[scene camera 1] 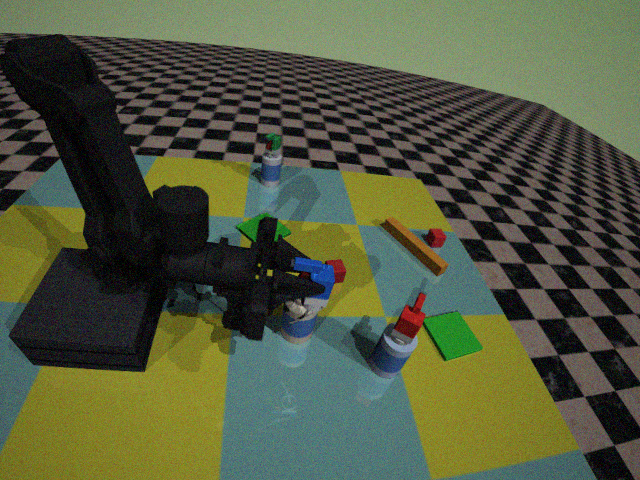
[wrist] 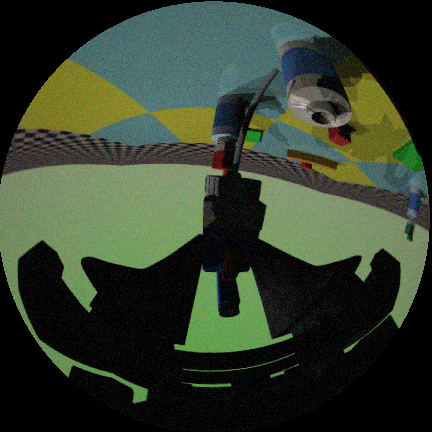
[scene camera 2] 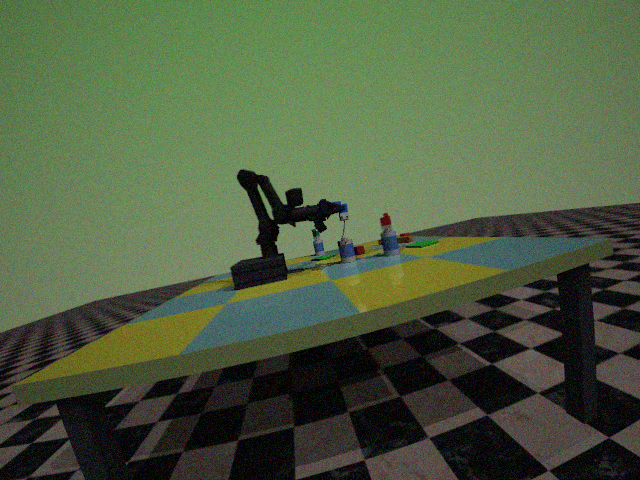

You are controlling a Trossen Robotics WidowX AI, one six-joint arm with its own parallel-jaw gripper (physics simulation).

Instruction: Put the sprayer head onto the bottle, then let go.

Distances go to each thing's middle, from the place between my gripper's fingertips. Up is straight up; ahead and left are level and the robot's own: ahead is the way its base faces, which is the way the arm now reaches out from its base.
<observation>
The orange bar (scene camera 1: 420, 250) lies 36 cm ahead of my hand, 30 cm to the left of it and 21 cm below it.
</observation>
